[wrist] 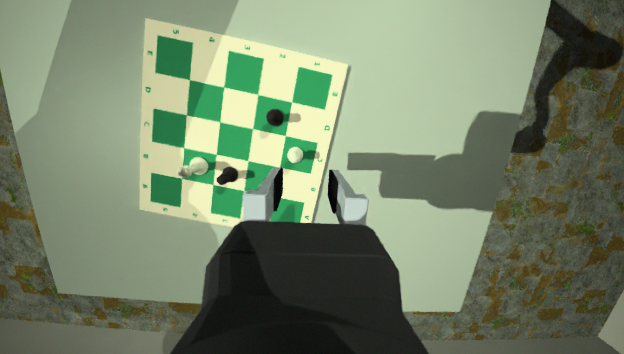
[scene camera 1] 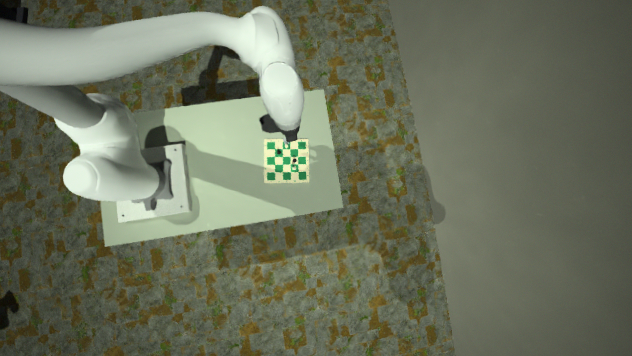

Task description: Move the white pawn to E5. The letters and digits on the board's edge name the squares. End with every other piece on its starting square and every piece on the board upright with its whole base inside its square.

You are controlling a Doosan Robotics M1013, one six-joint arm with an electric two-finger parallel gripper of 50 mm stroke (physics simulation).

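Places are measured from the arm's base along level axes (x down, y right, z back), in centimetres.
Pixels of known places: gripper, fingertip midpoint: (wrist: 305,181) (scene camera 1: 286,138); arm's base at its link origin: (scene camera 1: 152,181).
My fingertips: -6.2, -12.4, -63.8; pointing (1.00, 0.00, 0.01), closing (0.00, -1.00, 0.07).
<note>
Ahead of a thing's pixels: the offset from my fingertips to its top centre, as dx, dy, dz. Level surfaces: height alone.
The white pawn @(+5.4, +1.3, +0.8) (scene camera 1: 286,145) (wrist: 295,154), with a small round head, stands upright on green C1 of the chessboard (scene camera 1: 266,180) (wrist: 343,68). E5 is the green corner square at upper left in the wrist view. My gripper (scene camera 1: 288,141) (wrist: 305,181) is partly open and empty, above the board's B1 side; the pawn shows just beyond the fingertips in the wrist view. A taller white piece @(+4.2, +12.6, -1.9) (scene camera 1: 294,168) (wrist: 198,165) stands on B4, a black piece @(+5.4, +8.9, -2.5) (scene camera 1: 294,160) (wrist: 228,174) on B3, and another black piece @(+5.4, +4.0, +4.8) (scene camera 1: 279,151) (wrist: 275,117) on D2.
The board lies on a pale green table top @(dx +9.1) (scene camera 1: 225,210) (wrist: 415,90). In the scene view the arm reaches over from the left, and its base plate (scene camera 1: 177,200) is at the table's left part. The gripper's shadow lies right of the board in the wrist view.
</note>
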